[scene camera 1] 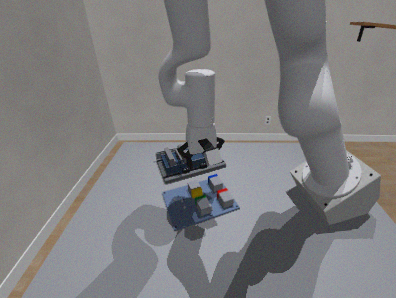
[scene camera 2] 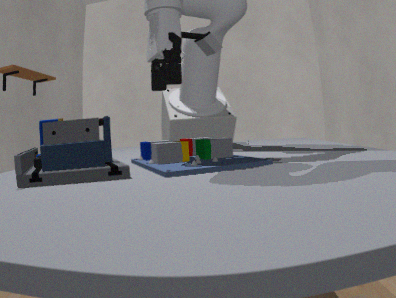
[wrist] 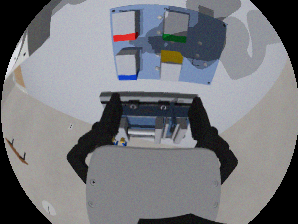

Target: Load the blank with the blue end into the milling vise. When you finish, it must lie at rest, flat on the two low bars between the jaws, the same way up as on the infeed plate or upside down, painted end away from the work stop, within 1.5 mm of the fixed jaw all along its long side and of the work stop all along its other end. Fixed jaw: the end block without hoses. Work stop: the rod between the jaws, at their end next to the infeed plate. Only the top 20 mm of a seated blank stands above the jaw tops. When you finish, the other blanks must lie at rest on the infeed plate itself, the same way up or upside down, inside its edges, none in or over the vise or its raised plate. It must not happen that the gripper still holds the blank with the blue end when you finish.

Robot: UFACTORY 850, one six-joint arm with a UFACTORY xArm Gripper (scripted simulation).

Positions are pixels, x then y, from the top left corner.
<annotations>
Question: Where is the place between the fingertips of my gripper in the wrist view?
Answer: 156,102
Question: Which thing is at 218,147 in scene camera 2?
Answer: A green-ended blank.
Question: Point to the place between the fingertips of my gripper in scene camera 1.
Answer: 202,163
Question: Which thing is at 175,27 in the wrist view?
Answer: A green-ended blank.
</annotations>
